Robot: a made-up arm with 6 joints. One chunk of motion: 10 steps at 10 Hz.
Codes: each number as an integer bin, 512 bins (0 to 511) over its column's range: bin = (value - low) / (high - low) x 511, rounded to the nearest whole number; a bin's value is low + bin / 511 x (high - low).
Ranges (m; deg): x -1.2..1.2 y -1.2..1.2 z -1.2..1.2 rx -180..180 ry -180..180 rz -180..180
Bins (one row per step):
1: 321 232 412 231 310 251
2: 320 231 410 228 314 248
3: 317 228 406 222 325 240
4: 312 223 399 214 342 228
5: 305 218 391 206 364 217
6: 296 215 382 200 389 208
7: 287 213 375 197 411 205
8: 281 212 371 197 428 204
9: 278 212 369 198 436 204
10: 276 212 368 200 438 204
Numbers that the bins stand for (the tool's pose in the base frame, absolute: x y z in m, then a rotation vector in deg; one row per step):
1: 0.3076 -0.1104 0.7350 -17.26 38.40 -3.17
2: 0.3029 -0.1151 0.7256 -19.37 41.21 -5.28
3: 0.2888 -0.1292 0.7068 -23.60 48.96 -10.92
4: 0.2654 -0.1526 0.6740 -29.24 60.94 -19.37
5: 0.2325 -0.1761 0.6364 -34.87 76.44 -27.12
6: 0.1902 -0.1902 0.5941 -39.10 94.05 -33.46
7: 0.1479 -0.1996 0.5613 -41.21 109.55 -35.58
8: 0.1198 -0.2043 0.5425 -41.21 121.53 -36.28
9: 0.1057 -0.2043 0.5331 -40.51 127.16 -36.28
10: 0.0963 -0.2043 0.5284 -39.10 128.57 -36.28

